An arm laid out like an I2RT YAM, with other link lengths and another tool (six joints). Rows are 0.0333 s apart.
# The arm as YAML. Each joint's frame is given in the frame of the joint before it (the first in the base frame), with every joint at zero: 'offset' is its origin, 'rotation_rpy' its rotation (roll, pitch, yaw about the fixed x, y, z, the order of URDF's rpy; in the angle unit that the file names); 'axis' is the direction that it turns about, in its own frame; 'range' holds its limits. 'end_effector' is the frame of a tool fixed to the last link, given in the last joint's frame.
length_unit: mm
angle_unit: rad
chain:
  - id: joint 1
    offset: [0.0, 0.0, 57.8]
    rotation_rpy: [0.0, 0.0, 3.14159]
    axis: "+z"
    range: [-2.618, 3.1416]
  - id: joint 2
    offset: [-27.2, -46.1, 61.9]
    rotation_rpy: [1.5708, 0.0, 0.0]
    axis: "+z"
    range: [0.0, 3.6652]
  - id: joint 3
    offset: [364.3, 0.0, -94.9]
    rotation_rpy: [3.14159, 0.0, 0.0]
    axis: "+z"
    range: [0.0, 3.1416]
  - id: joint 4
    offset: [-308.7, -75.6, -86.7]
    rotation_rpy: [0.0, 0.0, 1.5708]
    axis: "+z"
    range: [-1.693, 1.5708]
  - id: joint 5
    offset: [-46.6, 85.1, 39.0]
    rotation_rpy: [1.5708, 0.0, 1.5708]
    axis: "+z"
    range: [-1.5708, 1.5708]
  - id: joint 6
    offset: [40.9, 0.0, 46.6]
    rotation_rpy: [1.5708, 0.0, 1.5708]
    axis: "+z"
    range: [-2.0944, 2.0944]
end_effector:
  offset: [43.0, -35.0, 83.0]
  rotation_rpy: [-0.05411, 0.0, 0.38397]
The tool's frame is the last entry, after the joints.
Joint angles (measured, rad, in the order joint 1, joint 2, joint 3, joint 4, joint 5, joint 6), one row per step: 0.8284, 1.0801, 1.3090, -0.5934, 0.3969, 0.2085; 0.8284, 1.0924, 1.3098, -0.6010, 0.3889, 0.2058; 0.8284, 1.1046, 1.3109, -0.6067, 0.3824, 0.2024; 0.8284, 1.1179, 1.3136, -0.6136, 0.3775, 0.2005; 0.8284, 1.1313, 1.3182, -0.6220, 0.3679, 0.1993; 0.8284, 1.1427, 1.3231, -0.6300, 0.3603, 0.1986; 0.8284, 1.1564, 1.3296, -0.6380, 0.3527, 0.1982; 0.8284, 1.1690, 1.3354, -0.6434, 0.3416, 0.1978; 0.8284, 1.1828, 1.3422, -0.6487, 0.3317, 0.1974; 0.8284, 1.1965, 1.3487, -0.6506, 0.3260, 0.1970
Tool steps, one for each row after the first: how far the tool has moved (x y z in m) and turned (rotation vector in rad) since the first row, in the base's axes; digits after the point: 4 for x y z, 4 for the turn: 0.0031, 0.0047, -0.0047, -0.0144, 0.0141, 0.0084; 0.0063, 0.0091, -0.0089, -0.0280, 0.0260, 0.0156; 0.0095, 0.0134, -0.0130, -0.0412, 0.0385, 0.0208; 0.0125, 0.0181, -0.0168, -0.0522, 0.0526, 0.0300; 0.0150, 0.0219, -0.0198, -0.0613, 0.0645, 0.0373; 0.0180, 0.0263, -0.0228, -0.0706, 0.0770, 0.0443; 0.0207, 0.0309, -0.0256, -0.0766, 0.0886, 0.0546; 0.0236, 0.0356, -0.0282, -0.0830, 0.1000, 0.0637; 0.0268, 0.0400, -0.0303, -0.0882, 0.1079, 0.0690
